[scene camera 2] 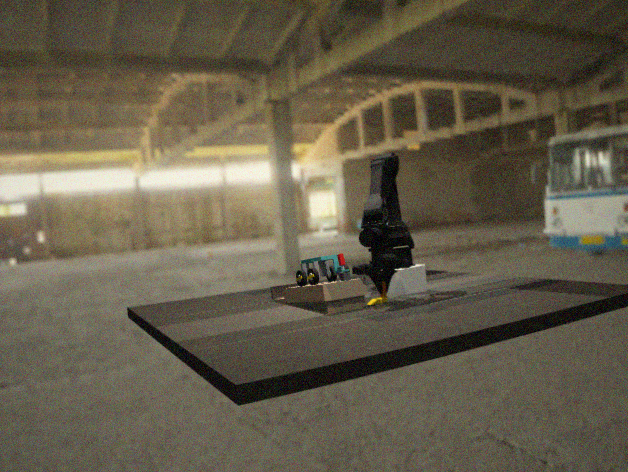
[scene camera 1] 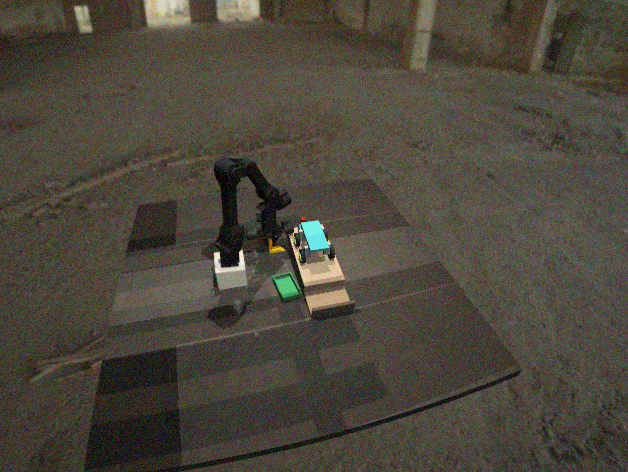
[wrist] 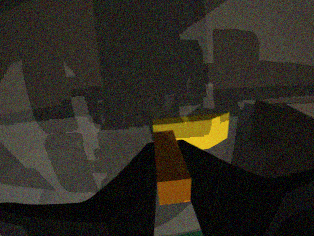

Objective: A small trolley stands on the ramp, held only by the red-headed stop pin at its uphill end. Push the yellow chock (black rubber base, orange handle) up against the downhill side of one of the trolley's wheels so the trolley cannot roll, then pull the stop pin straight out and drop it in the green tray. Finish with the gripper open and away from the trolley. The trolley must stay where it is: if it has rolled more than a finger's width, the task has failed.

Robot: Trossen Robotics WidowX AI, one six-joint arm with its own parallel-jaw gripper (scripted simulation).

Labels:
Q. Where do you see a yellow chock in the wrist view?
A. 174,185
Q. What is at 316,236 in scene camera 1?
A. A teal trolley.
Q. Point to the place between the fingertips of my gripper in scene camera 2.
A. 383,293

